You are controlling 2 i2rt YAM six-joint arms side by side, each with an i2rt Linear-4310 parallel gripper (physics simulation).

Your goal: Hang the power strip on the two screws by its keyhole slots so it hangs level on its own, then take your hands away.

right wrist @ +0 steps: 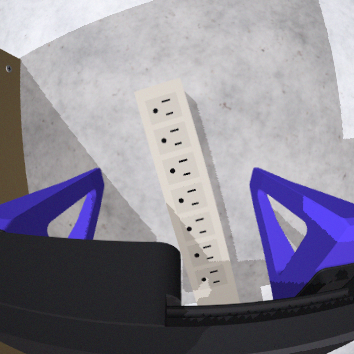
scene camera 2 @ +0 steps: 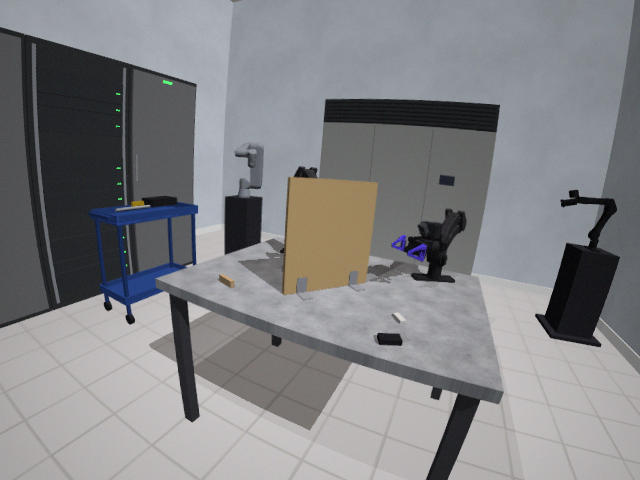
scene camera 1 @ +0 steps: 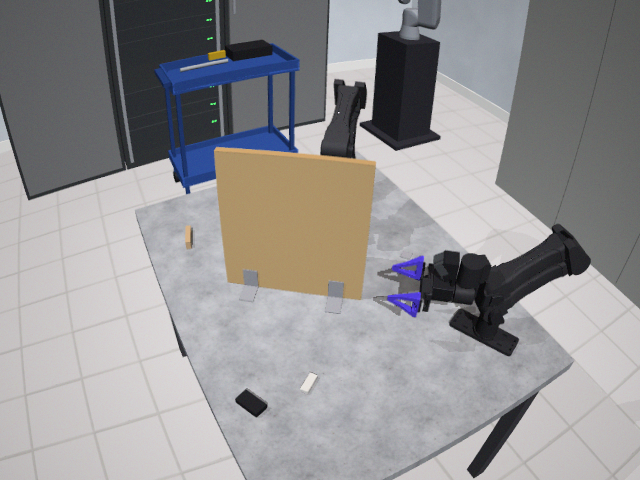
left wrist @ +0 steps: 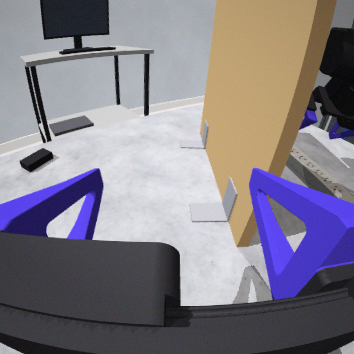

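Seen in the pictures: left gripper, fingertip midpoint: (scene camera 2: 399,249) (scene camera 1: 389,282) (left wrist: 175,176); right gripper, fingertip midpoint: (right wrist: 176,175) (left wrist: 312,132); left arm's base, link origin: (scene camera 2: 433,278) (scene camera 1: 484,333).
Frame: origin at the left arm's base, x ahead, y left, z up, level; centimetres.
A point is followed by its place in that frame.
The long off-white power strip (right wrist: 167,125) @(x 3.9, y -66.0, z 3.3 cm) (left wrist: 320,175) @(x -2.8, y -56.9, z 3.4 cm) lies on the table behind the upright wooden board (scene camera 1: 294,222) @(x 19.1, y -49.9, z 23.6 cm) (scene camera 2: 328,232) @(x 20.4, y -52.3, z 22.7 cm) (left wrist: 260,100) @(x 13.1, y -39.3, z 19.2 cm) (right wrist: 10,135) @(x 21.6, y -58.2, z 2.0 cm). In the right wrist view its outlets face the camera and its lower end is partly hidden by the gripper body. One screw (right wrist: 8,68) @(x 25.6, y -65.6, z 2.3 cm) shows near the board's corner; the other screw and the keyhole slots do not show. My right gripper (right wrist: 176,175) @(x 1.2, y -62.8, z 9.9 cm) is wide open above the strip, fingers either side of it and apart from it. My left gripper (scene camera 1: 390,283) @(x 16.0, y -23.6, z 17.4 cm) (scene camera 2: 399,248) @(x 16.0, y -23.6, z 17.4 cm) (left wrist: 175,176) @(x 16.0, y -23.6, z 17.4 cm) is open and empty beside the board's edge.
Metal brackets (scene camera 1: 334,297) @(x 14.2, y -40.1, z 0.3 cm) (left wrist: 210,212) @(x 15.8, y -38.7, z 0.3 cm) hold the board's foot. A black block (scene camera 1: 251,402) @(x 54.4, y -33.2, z 1.6 cm) (scene camera 2: 389,339) @(x 55.8, y -34.0, z 1.6 cm) (left wrist: 36,159) @(x 52.7, y -32.8, z 1.6 cm), a white block (scene camera 1: 309,382) @(x 41.0, y -27.2, z 1.1 cm) (scene camera 2: 398,317) @(x 41.6, y -27.8, z 1.1 cm) and a wooden block (scene camera 1: 188,237) @(x 24.7, y -87.9, z 2.7 cm) (scene camera 2: 226,280) @(x 25.0, y -89.1, z 2.1 cm) lie on the table. A blue cart (scene camera 1: 235,77) stands beyond the table.
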